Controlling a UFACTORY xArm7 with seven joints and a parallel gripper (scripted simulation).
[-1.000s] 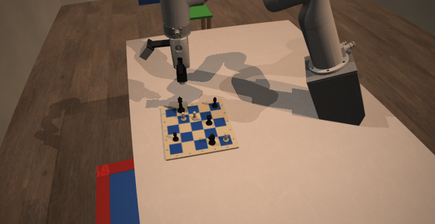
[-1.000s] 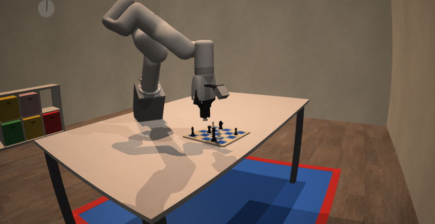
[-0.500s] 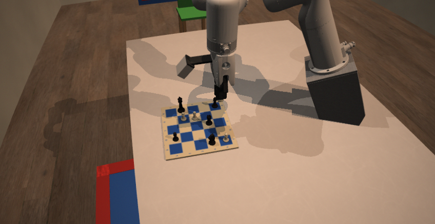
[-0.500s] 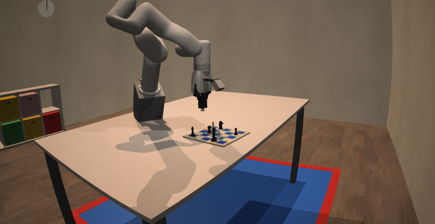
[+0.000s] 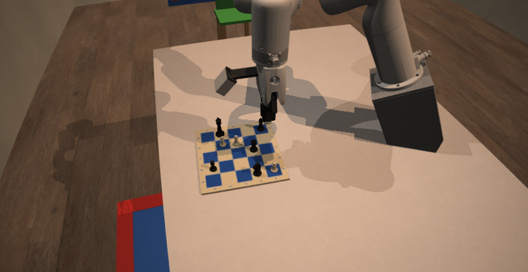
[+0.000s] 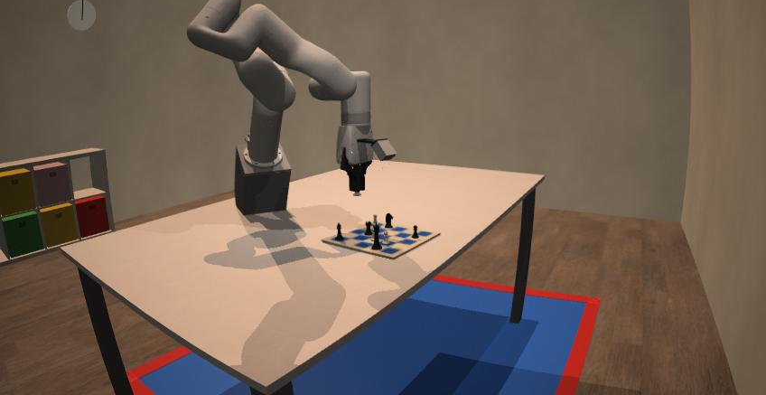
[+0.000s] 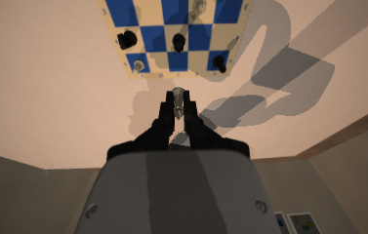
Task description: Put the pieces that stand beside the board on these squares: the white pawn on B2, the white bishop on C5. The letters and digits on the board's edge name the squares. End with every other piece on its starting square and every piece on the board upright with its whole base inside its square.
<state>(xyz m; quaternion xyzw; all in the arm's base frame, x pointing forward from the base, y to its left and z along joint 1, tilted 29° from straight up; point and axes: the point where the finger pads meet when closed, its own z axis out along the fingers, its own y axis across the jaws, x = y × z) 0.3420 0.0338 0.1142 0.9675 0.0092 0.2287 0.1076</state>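
My hand is 13 cm above the chessboard and 8 cm short of it. Round my hand: white bishop (1 cm below); black pawn (15 cm ahead, 12 cm below, 4 cm to the left); tall black piece (12 cm ahead, 10 cm below, 8 cm to the right).
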